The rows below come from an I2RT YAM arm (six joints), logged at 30 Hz.
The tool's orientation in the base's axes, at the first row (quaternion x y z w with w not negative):
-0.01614, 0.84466, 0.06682, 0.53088
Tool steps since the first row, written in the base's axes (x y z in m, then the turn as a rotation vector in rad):
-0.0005, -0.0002, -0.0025, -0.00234, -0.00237, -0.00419
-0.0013, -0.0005, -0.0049, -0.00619, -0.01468, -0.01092
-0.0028, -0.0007, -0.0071, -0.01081, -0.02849, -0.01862
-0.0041, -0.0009, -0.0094, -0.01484, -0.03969, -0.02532
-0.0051, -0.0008, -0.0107, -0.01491, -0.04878, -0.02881
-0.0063, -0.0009, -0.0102, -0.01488, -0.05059, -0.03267
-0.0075, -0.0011, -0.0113, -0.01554, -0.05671, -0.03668
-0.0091, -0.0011, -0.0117, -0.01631, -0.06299, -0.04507
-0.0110, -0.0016, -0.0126, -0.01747, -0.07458, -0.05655
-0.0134, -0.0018, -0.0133, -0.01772, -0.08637, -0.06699
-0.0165, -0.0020, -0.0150, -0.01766, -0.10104, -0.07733
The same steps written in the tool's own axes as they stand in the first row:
0.0025, -0.0004, 0.0006, 0.00468, -0.00252, -0.00061
0.0049, -0.0008, 0.0009, 0.01187, -0.01498, -0.00278
0.0076, -0.0011, 0.0004, 0.02021, -0.02894, -0.00542
0.0102, -0.0014, 0.0002, 0.02750, -0.04028, -0.00762
0.0118, -0.0013, -0.0001, 0.03027, -0.04961, -0.00737
0.0119, -0.0012, -0.0014, 0.03364, -0.05178, -0.00593
0.0134, -0.0014, -0.0020, 0.03727, -0.05816, -0.00560
0.0144, -0.0013, -0.0033, 0.04487, -0.06511, -0.00352
0.0161, -0.0017, -0.0047, 0.05519, -0.07757, -0.00116
0.0177, -0.0017, -0.0065, 0.06417, -0.09023, 0.00155
0.0206, -0.0018, -0.0086, 0.07280, -0.10575, 0.00411

